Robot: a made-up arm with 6 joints.
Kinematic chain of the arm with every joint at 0, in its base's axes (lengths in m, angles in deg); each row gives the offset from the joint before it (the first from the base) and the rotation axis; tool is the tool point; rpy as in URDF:
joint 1: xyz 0 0 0.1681 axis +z
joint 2: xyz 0 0 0 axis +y
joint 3: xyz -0.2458 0 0.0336 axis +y
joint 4: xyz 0.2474 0 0.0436 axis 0.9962 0 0.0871
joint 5: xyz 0 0 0 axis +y
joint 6: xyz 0.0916 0 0.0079 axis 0.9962 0 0.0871
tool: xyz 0 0 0 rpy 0 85 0
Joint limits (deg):
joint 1: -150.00..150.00
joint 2: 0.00..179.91
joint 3: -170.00..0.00
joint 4: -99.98..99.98
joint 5: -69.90..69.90
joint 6: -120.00..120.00
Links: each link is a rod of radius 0.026 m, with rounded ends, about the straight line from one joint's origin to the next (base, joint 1, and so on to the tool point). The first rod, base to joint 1, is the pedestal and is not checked.
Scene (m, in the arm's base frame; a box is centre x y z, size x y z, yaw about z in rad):
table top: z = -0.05
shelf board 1: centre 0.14 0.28 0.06 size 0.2 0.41 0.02 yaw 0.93
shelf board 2: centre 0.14 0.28 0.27 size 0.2 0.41 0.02 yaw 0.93
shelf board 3: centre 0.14 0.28 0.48 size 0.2 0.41 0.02 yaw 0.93
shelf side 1: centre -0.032 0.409 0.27 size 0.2 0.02 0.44 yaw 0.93
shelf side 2: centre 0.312 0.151 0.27 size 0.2 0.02 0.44 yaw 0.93
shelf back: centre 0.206 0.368 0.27 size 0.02 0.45 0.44 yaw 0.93
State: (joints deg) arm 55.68 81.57 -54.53 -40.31 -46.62 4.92
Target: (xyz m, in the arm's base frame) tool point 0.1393 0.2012 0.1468
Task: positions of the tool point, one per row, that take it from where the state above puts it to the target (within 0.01 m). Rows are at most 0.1 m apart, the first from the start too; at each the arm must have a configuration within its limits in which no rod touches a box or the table.
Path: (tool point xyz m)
1: 0.1074 0.2384 0.3851
2: 0.0734 0.1927 0.3909
3: 0.0417 0.1501 0.3840
4: 0.0138 0.1128 0.3660
5: 0.0420 0.1373 0.3088
6: 0.0640 0.1390 0.2483
7: 0.0722 0.1233 0.1922
8: 0.0630 0.0989 0.1468
9: 0.0891 0.1201 0.1546
10: 0.1115 0.1446 0.1574
11: 0.1287 0.1720 0.1548
12: 0.1393 0.2012 0.1468

